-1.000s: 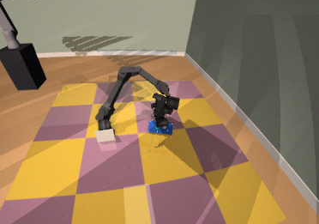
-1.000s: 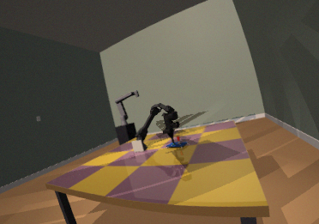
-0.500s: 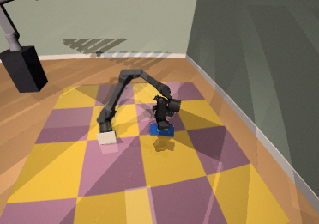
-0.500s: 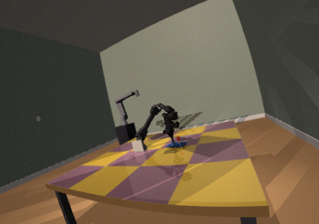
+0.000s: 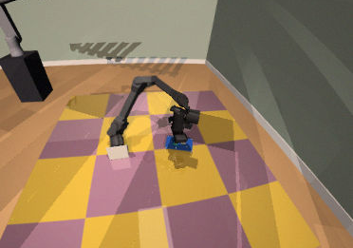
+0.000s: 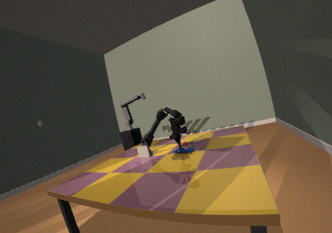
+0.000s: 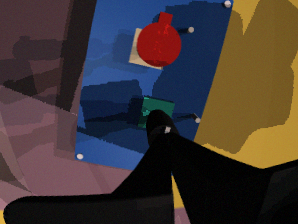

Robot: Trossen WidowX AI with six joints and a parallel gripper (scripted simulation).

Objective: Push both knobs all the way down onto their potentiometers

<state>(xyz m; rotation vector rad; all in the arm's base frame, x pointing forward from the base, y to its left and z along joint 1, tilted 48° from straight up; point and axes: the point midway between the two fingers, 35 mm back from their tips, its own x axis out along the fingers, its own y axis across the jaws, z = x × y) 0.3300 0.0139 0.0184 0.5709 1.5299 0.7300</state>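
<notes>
My gripper tip is now 1 cm above the black knob. Round my gripper tip: red knob (5 cm ahead).
</notes>
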